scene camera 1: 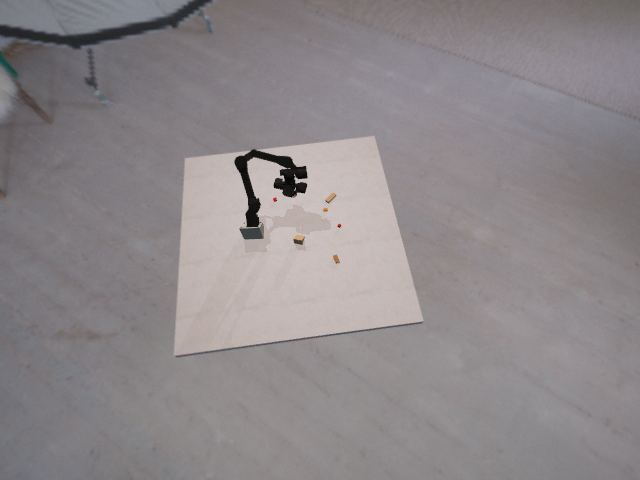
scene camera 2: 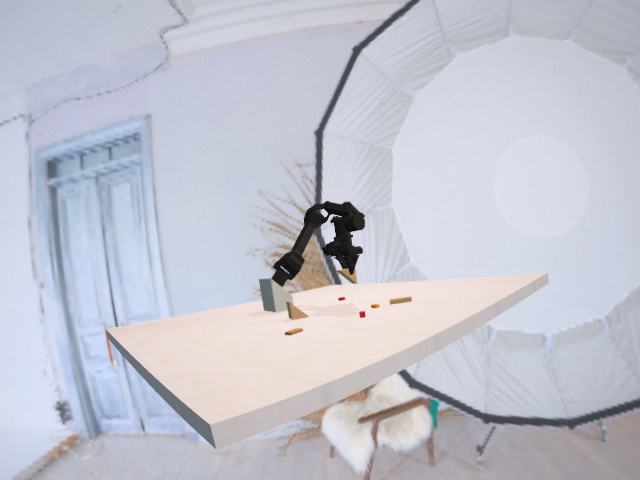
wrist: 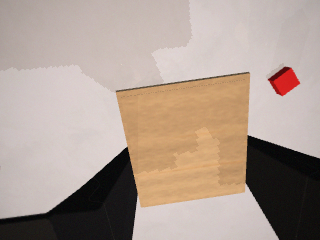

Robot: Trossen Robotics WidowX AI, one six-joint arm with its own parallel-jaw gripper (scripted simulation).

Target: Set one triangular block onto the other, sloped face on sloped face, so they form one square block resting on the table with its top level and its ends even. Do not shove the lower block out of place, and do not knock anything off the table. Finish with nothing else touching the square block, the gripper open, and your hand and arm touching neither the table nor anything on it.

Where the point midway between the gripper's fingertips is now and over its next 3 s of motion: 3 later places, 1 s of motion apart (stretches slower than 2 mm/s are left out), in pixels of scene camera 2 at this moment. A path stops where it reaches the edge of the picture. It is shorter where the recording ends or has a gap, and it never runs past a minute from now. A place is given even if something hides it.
My gripper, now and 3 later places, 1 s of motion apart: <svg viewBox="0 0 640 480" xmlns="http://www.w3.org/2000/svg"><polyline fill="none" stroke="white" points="348,274 329,270 307,281 302,298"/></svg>
